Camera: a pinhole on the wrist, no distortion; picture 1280 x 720 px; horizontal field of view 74.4 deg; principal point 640.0 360.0 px. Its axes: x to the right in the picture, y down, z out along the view. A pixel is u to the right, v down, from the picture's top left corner.
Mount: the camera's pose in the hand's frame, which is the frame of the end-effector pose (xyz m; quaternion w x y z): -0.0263 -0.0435 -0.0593 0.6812 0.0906 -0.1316 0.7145
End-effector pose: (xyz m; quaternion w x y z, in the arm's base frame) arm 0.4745 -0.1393 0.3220 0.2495 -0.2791 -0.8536 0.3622
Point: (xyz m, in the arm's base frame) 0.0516 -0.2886 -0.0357
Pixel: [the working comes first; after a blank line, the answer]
In the camera's frame: 0.2790 -0.1957 0.5448

1072 57
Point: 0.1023 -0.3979 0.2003
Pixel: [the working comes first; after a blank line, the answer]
In the camera's frame: 0.0279 -0.1238 0.5006

687 151
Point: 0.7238 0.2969 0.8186
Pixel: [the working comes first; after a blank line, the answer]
In the camera's frame: -0.2071 -0.2043 -0.5901

behind the camera
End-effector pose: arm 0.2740 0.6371 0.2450 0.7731 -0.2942 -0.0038 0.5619
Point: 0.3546 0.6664 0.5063
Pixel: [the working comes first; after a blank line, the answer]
In the camera's frame: -0.0526 -0.0083 0.2921

488 336
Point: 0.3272 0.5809 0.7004
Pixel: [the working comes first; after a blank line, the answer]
In the camera's frame: -0.0818 0.1335 0.4495

486 610
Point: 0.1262 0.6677 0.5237
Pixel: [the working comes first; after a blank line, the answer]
In the camera's frame: 0.1613 0.0671 0.3244

1059 534
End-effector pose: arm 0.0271 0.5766 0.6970 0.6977 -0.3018 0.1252 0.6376
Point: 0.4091 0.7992 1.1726
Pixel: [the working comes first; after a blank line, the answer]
In the camera's frame: -0.2770 -0.0153 0.5974

249 338
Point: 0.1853 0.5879 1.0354
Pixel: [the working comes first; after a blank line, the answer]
In the camera's frame: -0.0882 0.1169 0.3515

428 640
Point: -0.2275 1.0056 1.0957
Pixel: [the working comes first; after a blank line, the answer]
In the camera's frame: 0.3799 -0.1632 0.5771

1195 122
